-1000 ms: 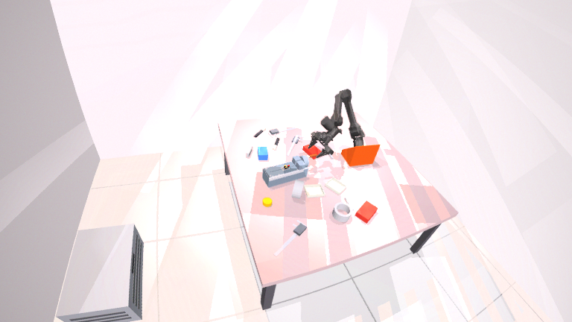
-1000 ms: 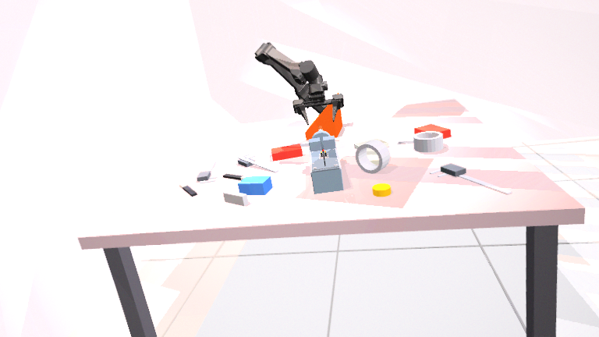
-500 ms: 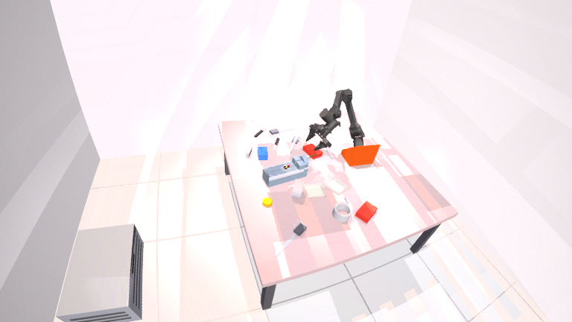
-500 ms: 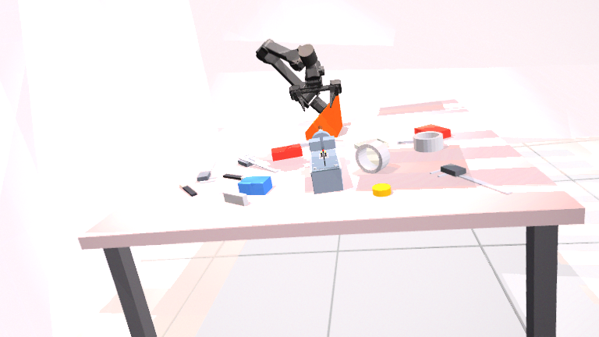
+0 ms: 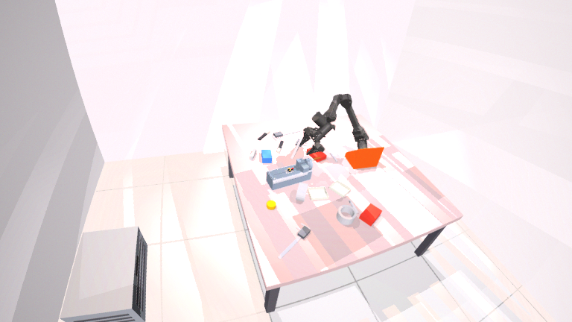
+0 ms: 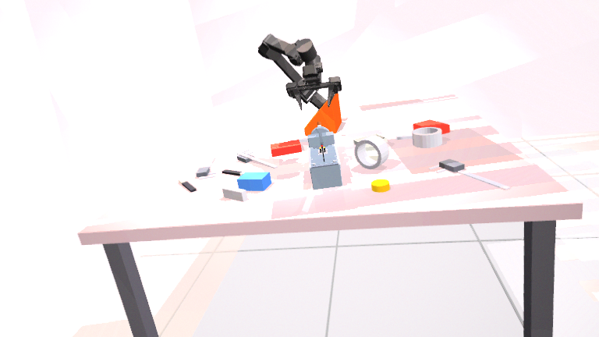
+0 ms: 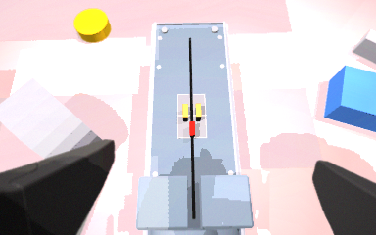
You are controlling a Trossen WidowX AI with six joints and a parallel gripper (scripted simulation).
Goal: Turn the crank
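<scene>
The red pointer is 12 cm below my gripper tip, 5 cm ahead of it and 1 cm to the left of it. Also, from my gripper tip: orange handle (11 cm behind, 9 cm below, 1 cm to the right); then yellow disc (23 cm ahead, 20 cm below, 19 cm to the left); then blue block (21 cm to the right, 19 cm below, 14 cm ahead).
</scene>
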